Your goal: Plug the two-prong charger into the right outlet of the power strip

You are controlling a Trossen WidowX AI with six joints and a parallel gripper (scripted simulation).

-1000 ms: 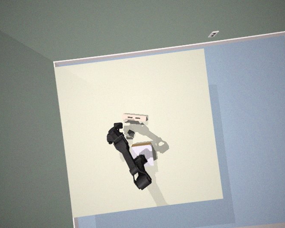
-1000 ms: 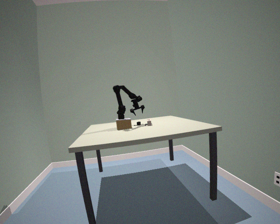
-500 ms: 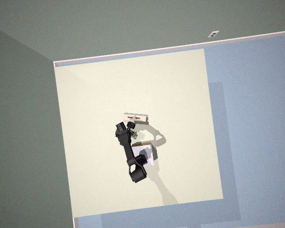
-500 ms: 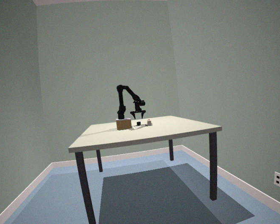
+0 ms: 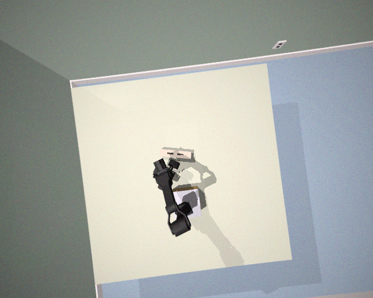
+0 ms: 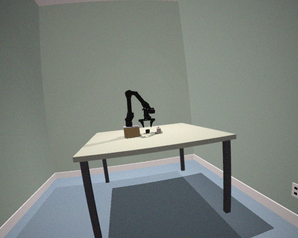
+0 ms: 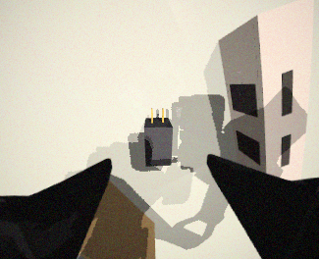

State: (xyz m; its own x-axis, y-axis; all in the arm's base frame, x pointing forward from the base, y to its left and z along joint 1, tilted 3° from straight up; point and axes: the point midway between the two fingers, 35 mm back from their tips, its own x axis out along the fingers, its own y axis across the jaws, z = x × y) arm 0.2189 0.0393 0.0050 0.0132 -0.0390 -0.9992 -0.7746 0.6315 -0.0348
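Now: gripper tip 4 cm above the dark two-prong charger, 1 cm to the right of it and 1 cm short of it.
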